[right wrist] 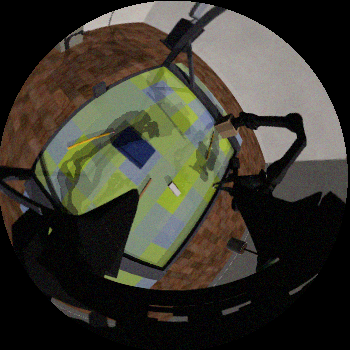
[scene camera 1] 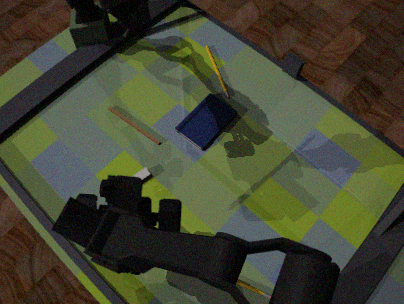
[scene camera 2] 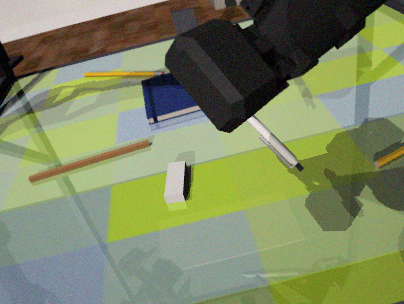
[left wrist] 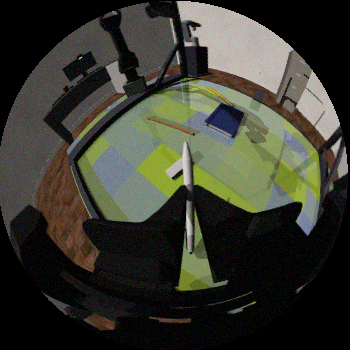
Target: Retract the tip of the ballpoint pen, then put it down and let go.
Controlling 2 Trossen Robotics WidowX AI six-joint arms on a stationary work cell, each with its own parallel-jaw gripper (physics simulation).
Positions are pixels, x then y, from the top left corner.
Scene:
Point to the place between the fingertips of the left gripper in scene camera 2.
226, 96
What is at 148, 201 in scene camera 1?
The left gripper.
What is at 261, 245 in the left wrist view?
The left gripper.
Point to a ballpoint pen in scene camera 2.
At 253, 121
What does the right gripper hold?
Nothing.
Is the right gripper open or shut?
Open.

